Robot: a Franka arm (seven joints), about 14 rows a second.
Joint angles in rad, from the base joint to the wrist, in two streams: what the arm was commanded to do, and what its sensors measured. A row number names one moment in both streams.
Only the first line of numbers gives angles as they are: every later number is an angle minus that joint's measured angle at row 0.
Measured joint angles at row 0:
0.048 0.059 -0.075 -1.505 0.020 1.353 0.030
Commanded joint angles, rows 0 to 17:
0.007 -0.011 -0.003 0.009 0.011 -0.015 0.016
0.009 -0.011 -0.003 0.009 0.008 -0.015 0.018
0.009 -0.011 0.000 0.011 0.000 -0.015 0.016
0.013 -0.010 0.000 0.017 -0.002 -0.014 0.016
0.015 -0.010 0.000 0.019 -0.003 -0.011 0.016
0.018 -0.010 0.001 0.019 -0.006 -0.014 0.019
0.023 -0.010 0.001 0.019 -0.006 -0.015 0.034
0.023 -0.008 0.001 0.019 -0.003 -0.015 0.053
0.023 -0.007 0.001 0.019 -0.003 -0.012 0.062
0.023 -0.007 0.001 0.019 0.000 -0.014 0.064
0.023 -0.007 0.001 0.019 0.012 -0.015 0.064
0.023 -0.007 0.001 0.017 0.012 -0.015 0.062
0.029 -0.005 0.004 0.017 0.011 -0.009 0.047
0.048 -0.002 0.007 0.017 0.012 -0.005 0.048
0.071 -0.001 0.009 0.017 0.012 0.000 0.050
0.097 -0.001 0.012 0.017 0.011 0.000 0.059
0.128 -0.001 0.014 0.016 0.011 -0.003 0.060
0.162 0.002 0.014 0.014 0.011 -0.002 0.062
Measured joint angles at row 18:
0.109 0.001 0.014 0.009 0.005 0.002 0.043
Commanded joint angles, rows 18 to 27:
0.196 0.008 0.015 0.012 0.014 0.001 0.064
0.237 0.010 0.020 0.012 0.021 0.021 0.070
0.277 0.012 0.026 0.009 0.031 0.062 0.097
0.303 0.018 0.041 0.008 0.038 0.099 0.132
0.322 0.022 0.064 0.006 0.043 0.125 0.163
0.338 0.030 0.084 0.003 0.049 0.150 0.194
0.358 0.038 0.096 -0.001 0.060 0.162 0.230
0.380 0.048 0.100 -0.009 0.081 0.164 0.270
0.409 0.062 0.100 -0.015 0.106 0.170 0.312
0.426 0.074 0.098 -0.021 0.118 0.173 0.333
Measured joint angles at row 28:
0.399 0.055 0.104 -0.011 0.086 0.162 0.283
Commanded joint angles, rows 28 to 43:
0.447 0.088 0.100 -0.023 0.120 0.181 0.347
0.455 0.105 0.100 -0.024 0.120 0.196 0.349
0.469 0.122 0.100 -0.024 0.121 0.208 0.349
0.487 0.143 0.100 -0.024 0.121 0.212 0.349
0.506 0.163 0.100 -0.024 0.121 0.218 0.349
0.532 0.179 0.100 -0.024 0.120 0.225 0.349
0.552 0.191 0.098 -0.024 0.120 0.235 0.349
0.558 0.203 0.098 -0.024 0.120 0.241 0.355
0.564 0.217 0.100 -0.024 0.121 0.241 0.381
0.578 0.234 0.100 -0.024 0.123 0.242 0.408
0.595 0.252 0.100 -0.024 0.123 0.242 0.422
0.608 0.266 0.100 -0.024 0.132 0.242 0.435
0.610 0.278 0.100 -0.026 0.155 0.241 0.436
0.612 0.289 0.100 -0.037 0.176 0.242 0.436
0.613 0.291 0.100 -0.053 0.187 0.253 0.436
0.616 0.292 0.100 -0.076 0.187 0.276 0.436
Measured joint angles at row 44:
0.610 0.293 0.106 -0.042 0.161 0.248 0.422
